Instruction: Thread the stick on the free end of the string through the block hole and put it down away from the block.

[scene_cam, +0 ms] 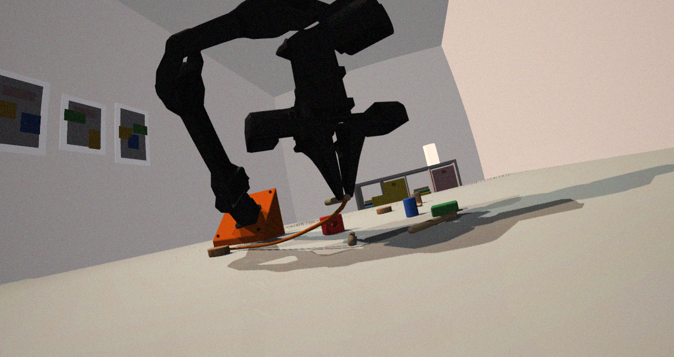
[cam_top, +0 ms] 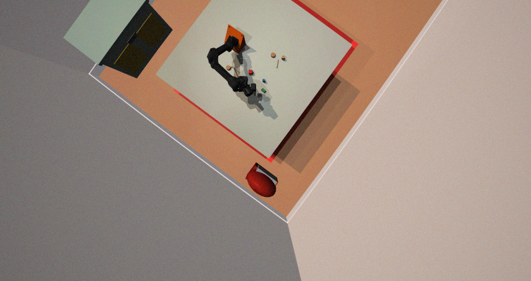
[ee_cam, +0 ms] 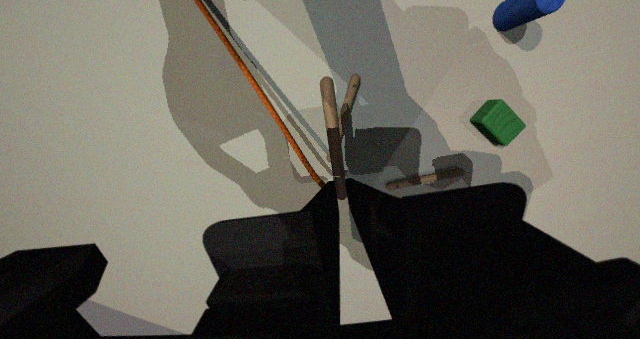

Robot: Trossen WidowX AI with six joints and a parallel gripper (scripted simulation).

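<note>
Right now my gripper tip is 60 mm past the red block, 170 mm to the right of it and 40 mm above it. Round my gripper tip: green block: 120 mm ahead, 90 mm to the left, 40 mm below; then round wooden button: 260 mm behind, 100 mm to the left, 50 mm below; then blue cylinder: 80 mm ahead, 170 mm to the left, 40 mm below.
</note>
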